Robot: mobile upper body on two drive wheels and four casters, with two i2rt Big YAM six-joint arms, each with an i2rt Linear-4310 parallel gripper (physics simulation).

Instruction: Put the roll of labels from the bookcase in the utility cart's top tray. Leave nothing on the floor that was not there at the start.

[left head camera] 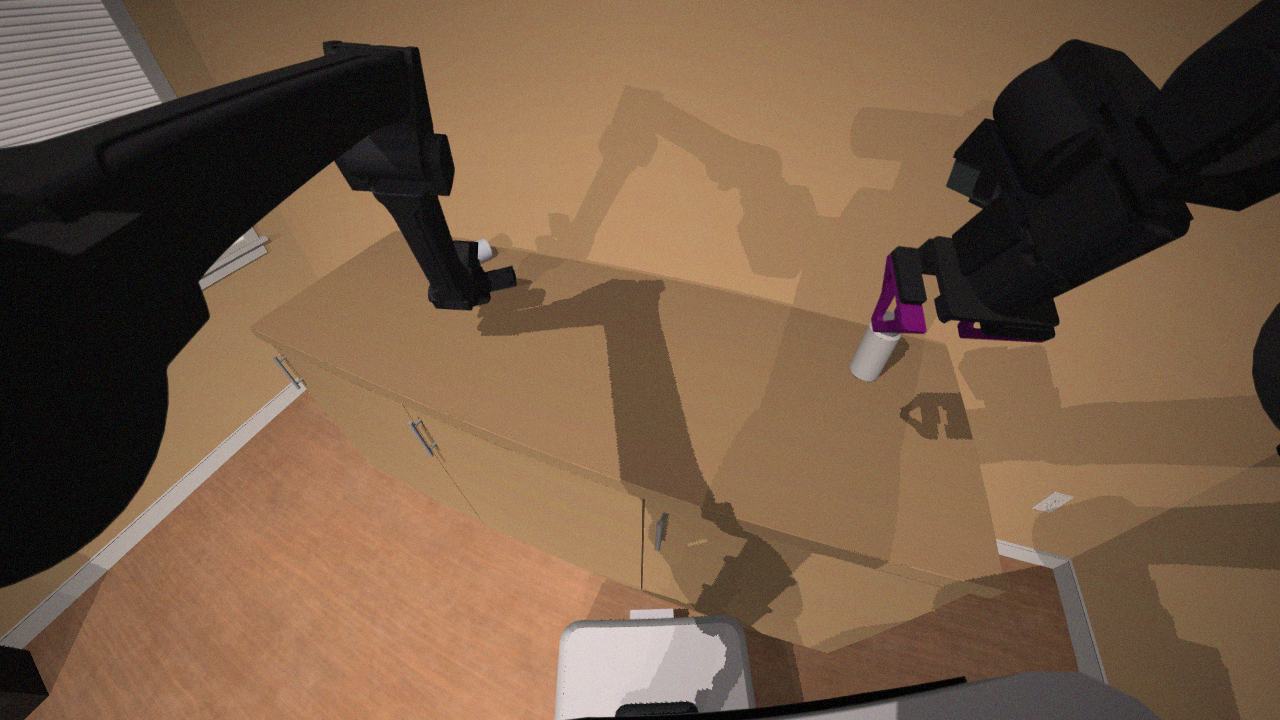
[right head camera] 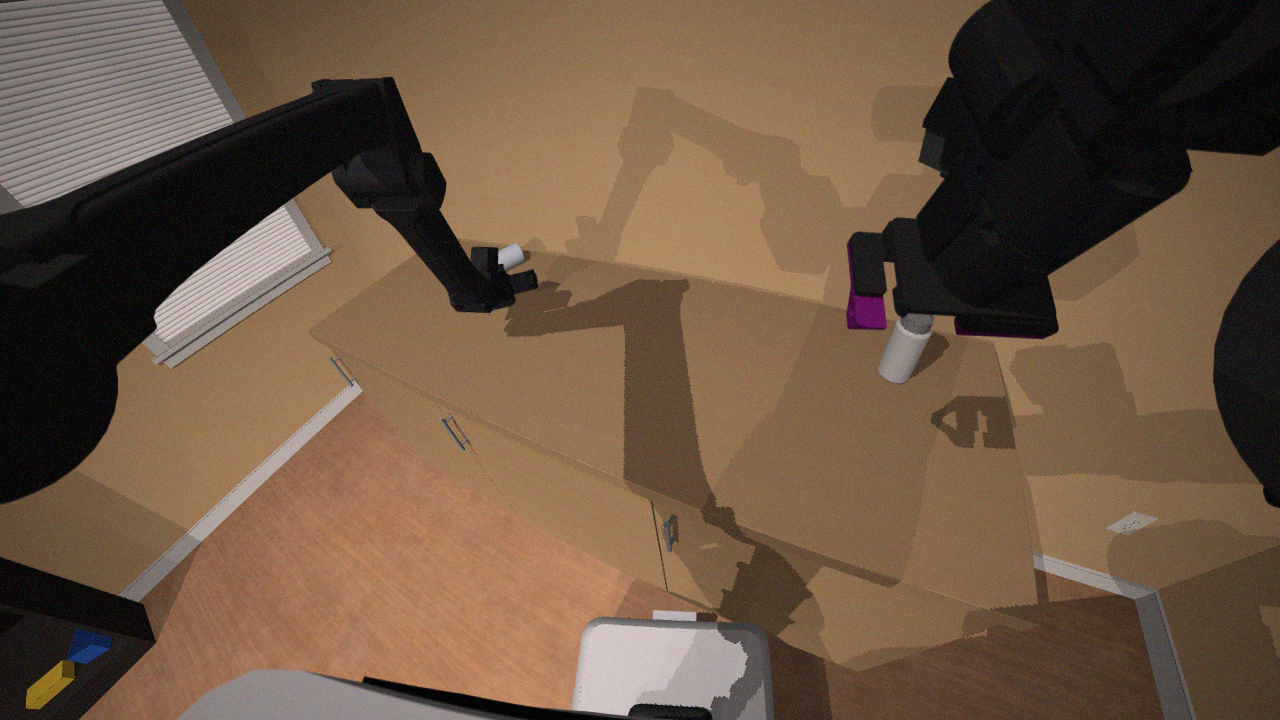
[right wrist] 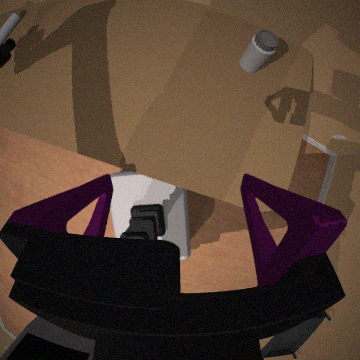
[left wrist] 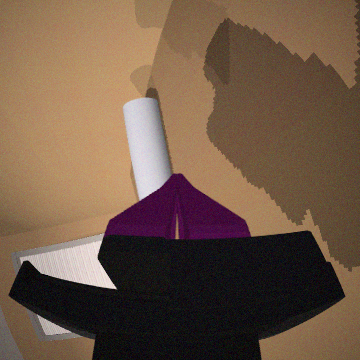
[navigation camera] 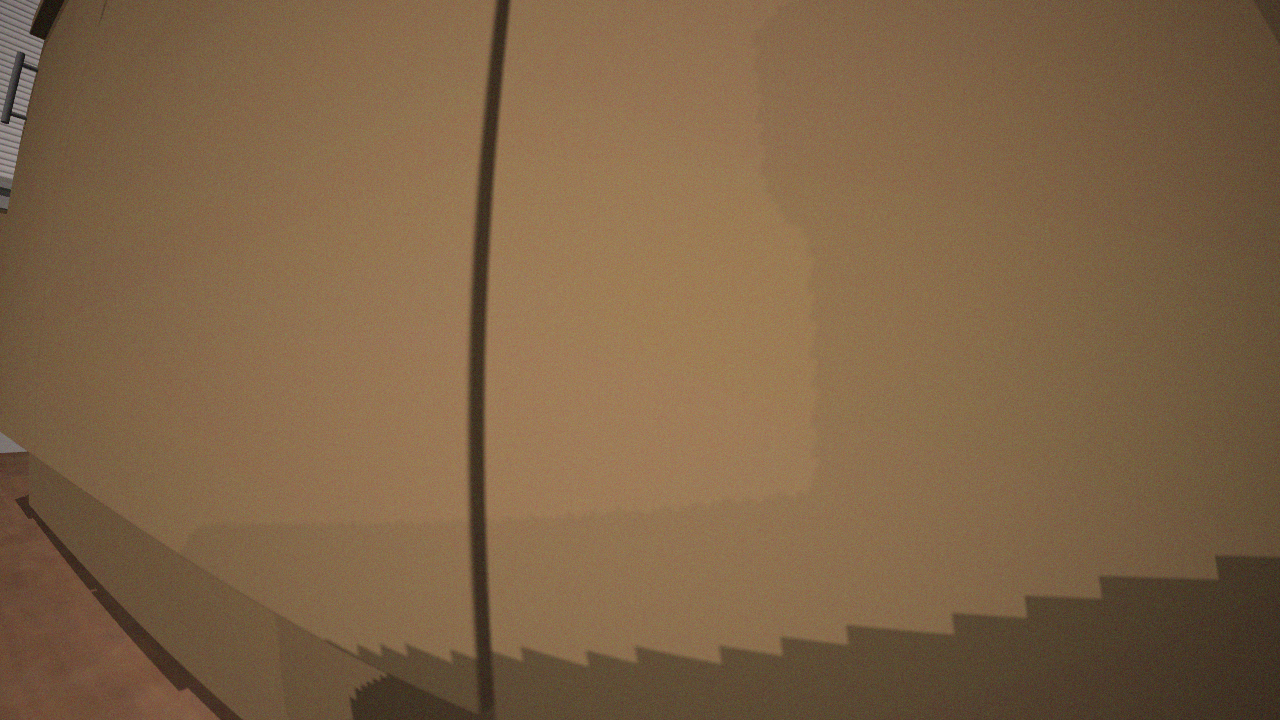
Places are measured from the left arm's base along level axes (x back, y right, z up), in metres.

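Pixels of known places: left gripper, fingertip midpoint: (left wrist: 176,180); right gripper, fingertip midpoint: (left head camera: 917,328) (right head camera: 903,324) (right wrist: 176,180).
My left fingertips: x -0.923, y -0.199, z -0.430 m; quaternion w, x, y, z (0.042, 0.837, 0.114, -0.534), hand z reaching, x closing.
Observation:
Behind a point stands the place of what it marks.
A plain white cylinder (left head camera: 484,249) {x -1.124, y -0.244, z -0.453 m} (right head camera: 511,257) {x -1.109, y -0.256, z -0.456 m} (left wrist: 145,145) {x -1.076, y -0.286, z -0.457 m} (right wrist: 8,26) {x -1.087, y -0.275, z -0.458 m} is on the far left part of the cabinet top; I cannot tell whether it is the roll of labels. My left gripper (left wrist: 176,180) {x -0.923, y -0.200, z -0.430 m} is shut and empty, its purple fingertips together. In the left wrist view they overlap the cylinder's near end; contact cannot be told. In the head views the left fingertips are hidden. My right gripper (left head camera: 950,333) (right head camera: 933,324) {x -0.352, y 0.453, z -0.130 m} (right wrist: 176,180) {x -0.352, y 0.453, z -0.130 m} is open and empty, high above the right part of the cabinet. The utility cart's top tray does not show clearly.
A white bottle with a grey lid (left head camera: 870,356) {x -0.624, y 0.665, z -0.431 m} (right head camera: 902,356) {x -0.619, y 0.670, z -0.427 m} (right wrist: 256,56) {x -0.618, y 0.671, z -0.406 m} stands on the low wooden cabinet (left head camera: 554,385) (right head camera: 554,385). A light grey box-like body (left head camera: 626,667) {x -0.193, y 0.150, z -1.150 m} (right head camera: 626,667) {x -0.189, y 0.103, z -1.150 m} is before it. A dark unit at the lower left holds blue (right head camera: 89,644) {x 0.153, y -2.207, z -1.301 m} and yellow (right head camera: 49,685) {x 0.306, y -2.190, z -1.265 m} things.

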